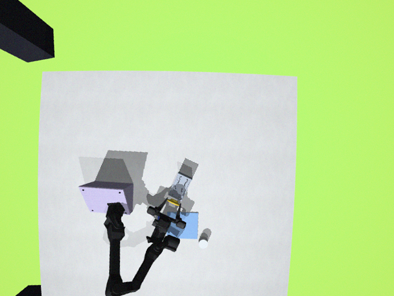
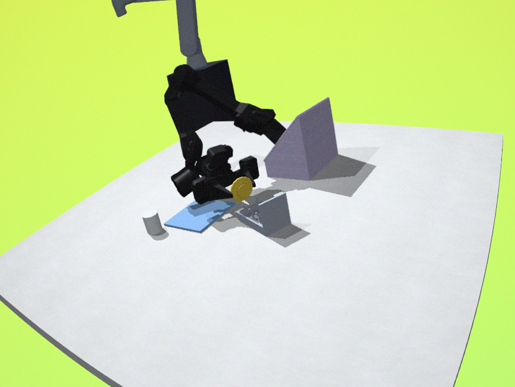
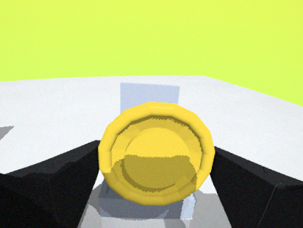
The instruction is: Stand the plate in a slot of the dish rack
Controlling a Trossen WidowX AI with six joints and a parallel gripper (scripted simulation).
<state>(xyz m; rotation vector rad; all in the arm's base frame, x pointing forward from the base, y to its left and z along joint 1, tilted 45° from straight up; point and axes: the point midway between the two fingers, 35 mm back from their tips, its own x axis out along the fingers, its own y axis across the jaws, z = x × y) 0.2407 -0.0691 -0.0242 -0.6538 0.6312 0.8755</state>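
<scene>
Right now my gripper tip is 30 mm short of the grey dish rack, 50 mm to the right of it and 40 mm above it. The rest, counted from my gripper tip: blue spoon (100 mm behind, 120 mm to the right, 60 mm below); yellow plate (10 mm to the right); blue mat (20 mm ahead, 140 mm to the right, 60 mm below).
</scene>
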